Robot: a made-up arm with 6 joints.
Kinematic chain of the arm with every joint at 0, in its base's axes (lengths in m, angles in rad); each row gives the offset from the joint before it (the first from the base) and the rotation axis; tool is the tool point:
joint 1: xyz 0 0 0.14 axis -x
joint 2: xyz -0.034 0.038 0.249 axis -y
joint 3: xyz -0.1 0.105 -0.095 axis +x
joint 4: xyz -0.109 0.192 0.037 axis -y
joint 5: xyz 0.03 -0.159 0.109 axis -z
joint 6: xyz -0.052 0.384 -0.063 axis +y
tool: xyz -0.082 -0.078 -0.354
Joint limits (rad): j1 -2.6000..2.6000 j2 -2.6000..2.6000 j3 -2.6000..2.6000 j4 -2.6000..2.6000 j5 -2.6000..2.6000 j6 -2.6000..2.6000
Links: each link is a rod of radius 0.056 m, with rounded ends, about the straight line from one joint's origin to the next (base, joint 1, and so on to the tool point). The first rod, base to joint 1, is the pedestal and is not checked.
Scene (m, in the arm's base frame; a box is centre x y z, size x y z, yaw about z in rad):
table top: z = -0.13
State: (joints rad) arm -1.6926 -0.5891 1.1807 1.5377 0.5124 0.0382
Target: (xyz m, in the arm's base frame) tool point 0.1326 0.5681 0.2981
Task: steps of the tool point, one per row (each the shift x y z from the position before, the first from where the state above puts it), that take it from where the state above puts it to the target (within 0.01 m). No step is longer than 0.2 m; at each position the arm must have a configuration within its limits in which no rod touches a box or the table.
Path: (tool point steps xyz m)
1: 0.0030 0.0853 0.1623
2: -0.0016 0.1392 0.1222
3: -0.0060 0.1751 0.0657
4: -0.0104 0.1888 0.0006
5: -0.0146 0.1793 -0.0643
6: -0.0181 0.1486 -0.1219
7: -0.0214 0.1013 -0.1650

